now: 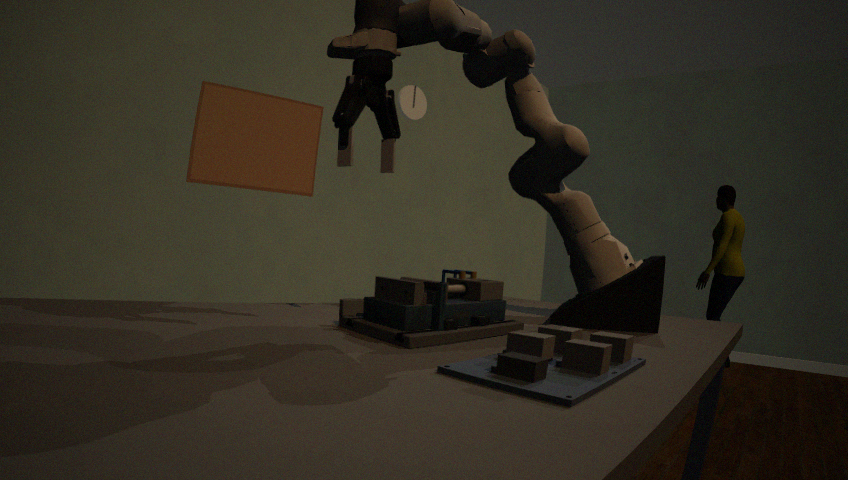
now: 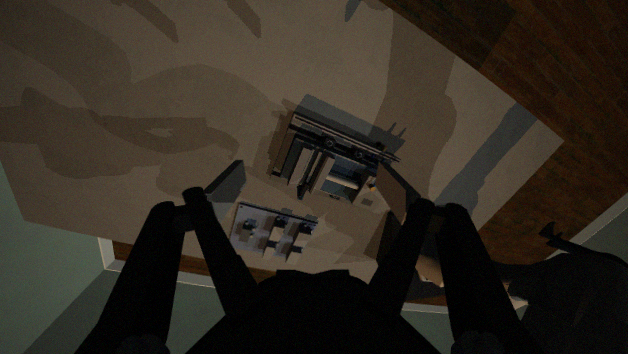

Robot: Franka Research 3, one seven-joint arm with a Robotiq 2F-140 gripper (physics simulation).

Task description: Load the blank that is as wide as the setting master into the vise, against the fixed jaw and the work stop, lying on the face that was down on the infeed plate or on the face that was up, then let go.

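Note:
The gripper (image 1: 366, 168) (image 2: 311, 172) is open and empty, high above the table, with its fingers pointing down. The vise (image 1: 398, 315) (image 2: 345, 172) has a blue-grey body and brown jaw blocks and stands on a low base. A thin blue upright bracket (image 1: 440, 306) is at its near side. The infeed plate (image 1: 464, 371) (image 2: 242, 215) lies beside the vise and bears several brown blocks, among them a low dark block (image 1: 521, 366) at the near corner and a larger block (image 1: 586, 356). Which block matches the setting master's width, and which piece is the master, I cannot tell.
The robot's dark base wedge (image 1: 630, 306) stands on the table (image 1: 297, 434) behind the infeed plate. The table's right edge runs close past the plate. A person in a yellow top (image 1: 730, 243) stands beyond the table. Broad shadows cross the table.

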